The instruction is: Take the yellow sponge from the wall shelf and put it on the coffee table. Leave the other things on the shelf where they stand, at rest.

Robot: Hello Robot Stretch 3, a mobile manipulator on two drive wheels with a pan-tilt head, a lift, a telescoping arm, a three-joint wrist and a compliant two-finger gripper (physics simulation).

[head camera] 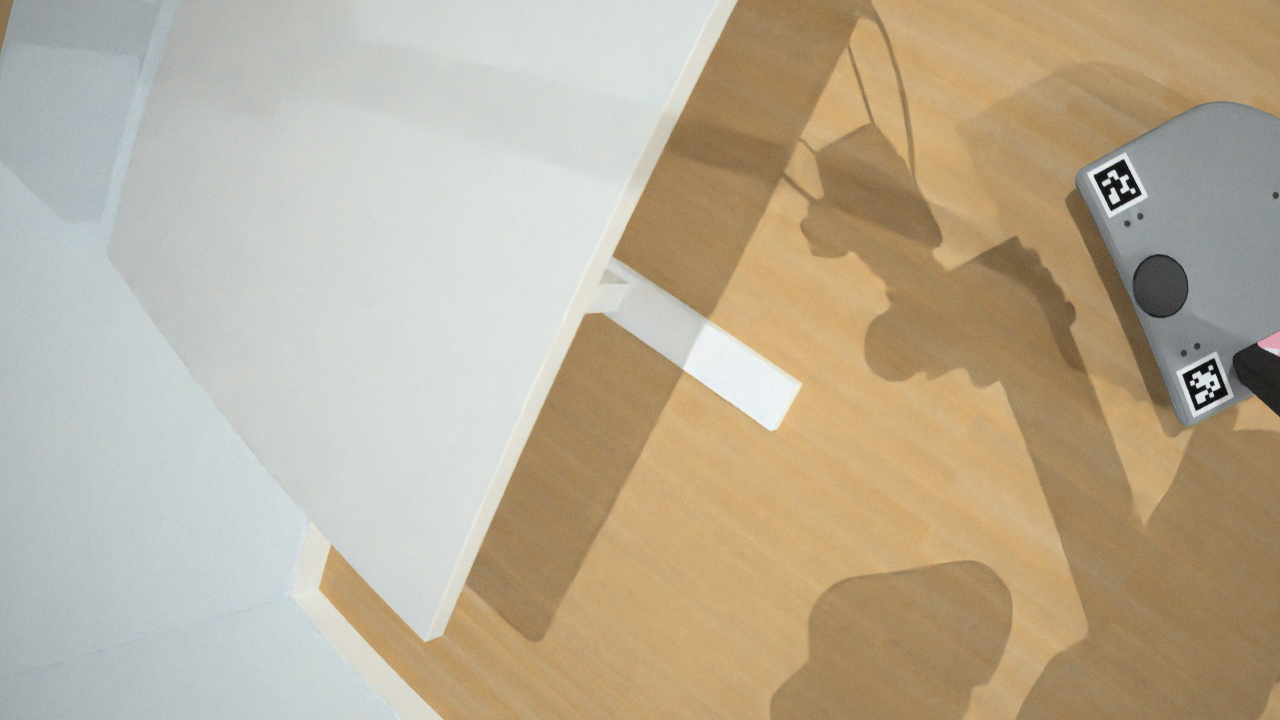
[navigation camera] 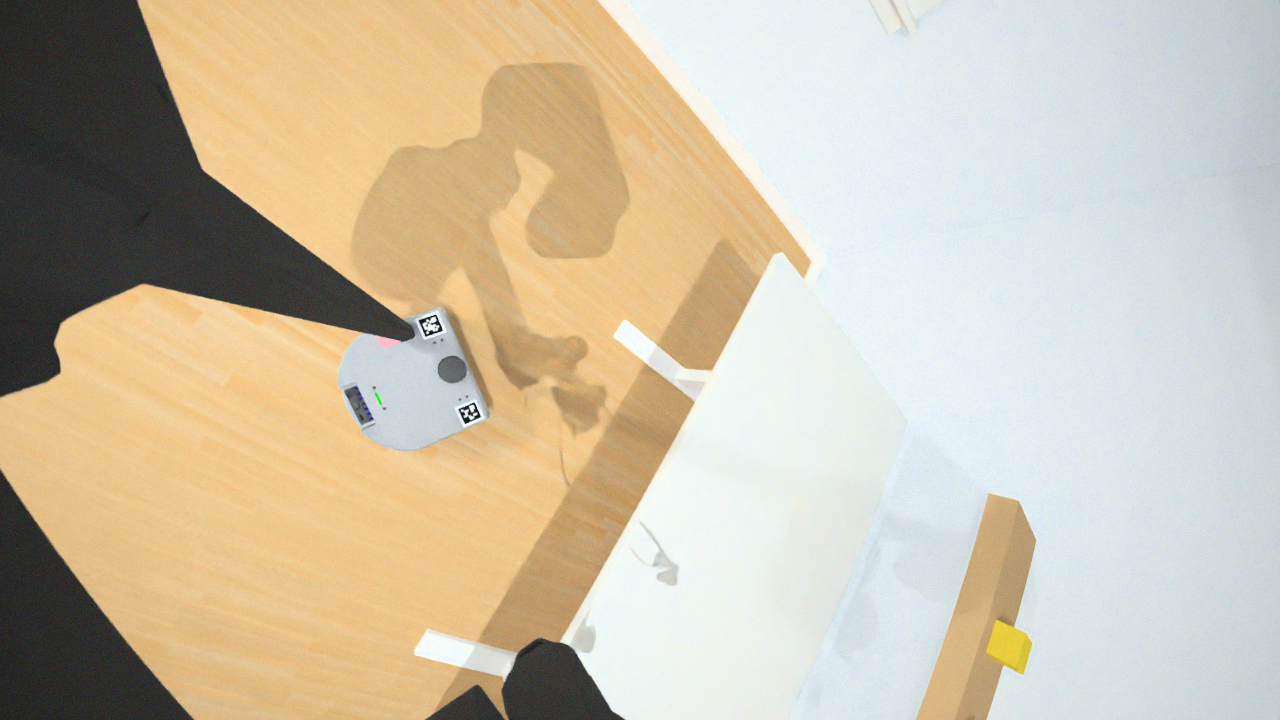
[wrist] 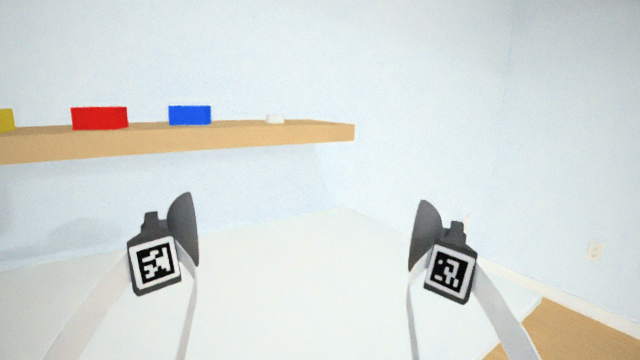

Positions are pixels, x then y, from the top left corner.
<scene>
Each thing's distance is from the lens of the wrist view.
my gripper (wrist: 305,221): 0.18 m
red block (wrist: 83,118): 0.76 m
</scene>
